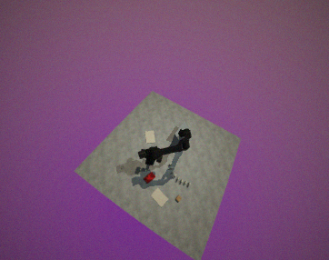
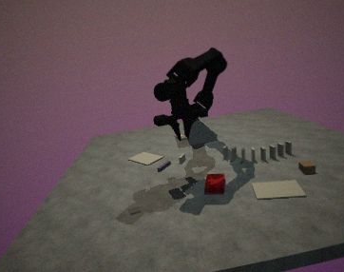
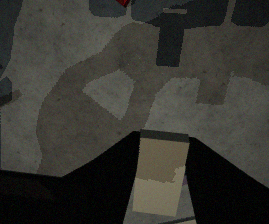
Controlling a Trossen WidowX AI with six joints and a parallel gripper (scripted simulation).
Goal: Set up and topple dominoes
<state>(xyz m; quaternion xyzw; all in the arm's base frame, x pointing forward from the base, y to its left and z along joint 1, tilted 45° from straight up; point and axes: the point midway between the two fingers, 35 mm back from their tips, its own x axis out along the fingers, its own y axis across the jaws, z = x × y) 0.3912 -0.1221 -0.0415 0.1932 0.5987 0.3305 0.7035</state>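
Now: the flat grey piece 17 cm ahead of my gripper tip, 20 cm to the right of it and 14 cm below it. Also, from my gripper tip: purple piece: 11 cm behind, 8 cm to the right, 13 cm below; red block: 12 cm ahead, 7 cm to the left, 13 cm below; pale flat sheet: 25 cm behind, 16 cm to the right, 14 cm below.
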